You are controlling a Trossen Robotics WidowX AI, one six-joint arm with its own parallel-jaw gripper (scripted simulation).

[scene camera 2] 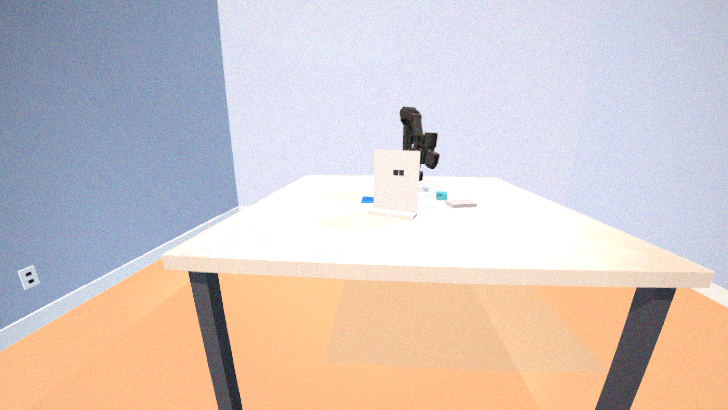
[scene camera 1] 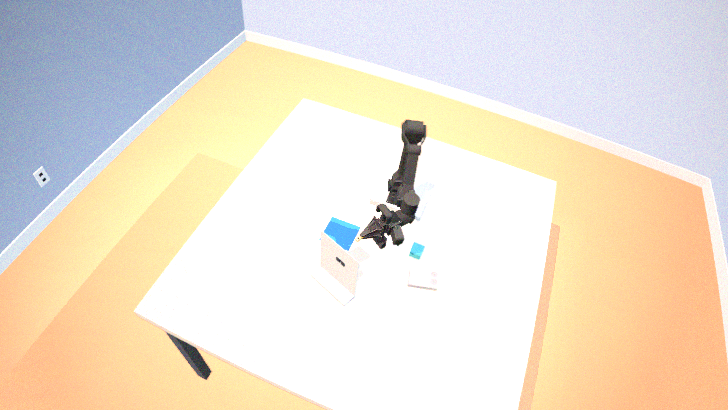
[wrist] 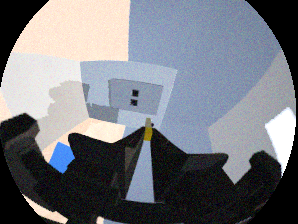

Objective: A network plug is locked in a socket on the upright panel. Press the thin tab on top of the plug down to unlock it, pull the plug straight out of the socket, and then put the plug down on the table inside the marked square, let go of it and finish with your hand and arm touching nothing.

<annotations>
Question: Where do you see a white upright panel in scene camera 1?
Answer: At 337, 274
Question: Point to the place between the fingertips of the gripper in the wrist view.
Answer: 148, 130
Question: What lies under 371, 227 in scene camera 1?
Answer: The gripper.
</annotations>
